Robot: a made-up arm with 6 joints. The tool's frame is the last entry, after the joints.
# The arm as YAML. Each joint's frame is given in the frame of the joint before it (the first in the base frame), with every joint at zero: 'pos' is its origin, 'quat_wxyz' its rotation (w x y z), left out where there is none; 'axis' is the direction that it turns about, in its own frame. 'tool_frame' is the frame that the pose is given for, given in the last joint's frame.
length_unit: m
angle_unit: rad
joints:
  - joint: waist
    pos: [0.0, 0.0, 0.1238]
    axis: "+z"
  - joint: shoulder
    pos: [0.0, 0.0, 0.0]
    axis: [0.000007, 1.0, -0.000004]
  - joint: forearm
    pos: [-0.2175, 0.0, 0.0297]
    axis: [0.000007, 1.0, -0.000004]
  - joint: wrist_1
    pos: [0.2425, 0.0, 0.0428]
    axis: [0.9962, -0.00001, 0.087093]
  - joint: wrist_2
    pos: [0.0, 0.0, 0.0]
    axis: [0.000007, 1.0, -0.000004]
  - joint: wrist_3
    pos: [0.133, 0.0, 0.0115]
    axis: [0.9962, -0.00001, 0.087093]
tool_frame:
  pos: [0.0, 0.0, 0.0]
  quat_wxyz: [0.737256, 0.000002, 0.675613, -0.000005]
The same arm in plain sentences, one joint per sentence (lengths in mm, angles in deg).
The arm has six revolute joints in a row. What follows holds with every joint at zero, and every direction is one of the base frame's.
The first joint sits 123.8 mm along +z from the base frame's origin and rotates about +z.
The second joint sits at the same point as the first joint and rotates about +y.
The third joint sits 217.5 mm along -x and 29.7 mm along +z from the second joint and rotates about +y.
The fourth joint sits 242.5 mm along +x and 42.8 mm along +z from the third joint and rotates about the direction (0.9962, 0, 0.0871).
The fifth joint sits at the same point as the fourth joint and rotates about +y.
The sixth joint sits 133 mm along +x and 11.5 mm along +z from the fifth joint and rotates about the direction (0.9962, 0, 0.0871).
The tool frame, which is the frame that the pose is given for, sits at the same point as the sixth joint; its axes are the base frame's turned by roll 0, pitch 85 and yaw 0 deg (as in URDF: about the fixed x, then y, then z).

